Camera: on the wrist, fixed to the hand. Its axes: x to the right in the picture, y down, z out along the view.
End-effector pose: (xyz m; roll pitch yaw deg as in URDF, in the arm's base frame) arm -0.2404 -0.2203 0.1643 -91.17 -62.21 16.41
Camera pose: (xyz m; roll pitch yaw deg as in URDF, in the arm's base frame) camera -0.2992 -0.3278 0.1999 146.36 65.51 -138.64
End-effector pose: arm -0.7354 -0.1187 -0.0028 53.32 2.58 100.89
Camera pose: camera -0.7485 -0.1362 -0.1285 -20.25 -0.99 -90.39
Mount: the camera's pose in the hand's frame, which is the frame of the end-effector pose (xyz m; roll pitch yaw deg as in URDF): -0.0090 -0.0916 -0.0884 32.23 9.96 174.45
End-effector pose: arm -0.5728 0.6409 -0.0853 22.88 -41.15 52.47
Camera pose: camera -0.4903 0.6661 -0.1794 0.53 47.49 -140.79
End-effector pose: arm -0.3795 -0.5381 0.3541 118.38 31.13 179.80
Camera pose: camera -0.3523 -0.6595 0.3257 -80.92 -40.46 -8.28
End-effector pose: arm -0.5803 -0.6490 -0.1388 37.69 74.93 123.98
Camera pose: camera -0.4957 -0.7415 -0.1629 22.33 -67.84 -84.72
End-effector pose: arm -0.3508 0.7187 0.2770 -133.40 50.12 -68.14
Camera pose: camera -0.3178 0.6329 0.3655 152.15 -51.64 129.80
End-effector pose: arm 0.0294 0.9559 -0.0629 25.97 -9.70 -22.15
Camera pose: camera 0.0234 0.9112 -0.1823 4.58 16.10 148.18
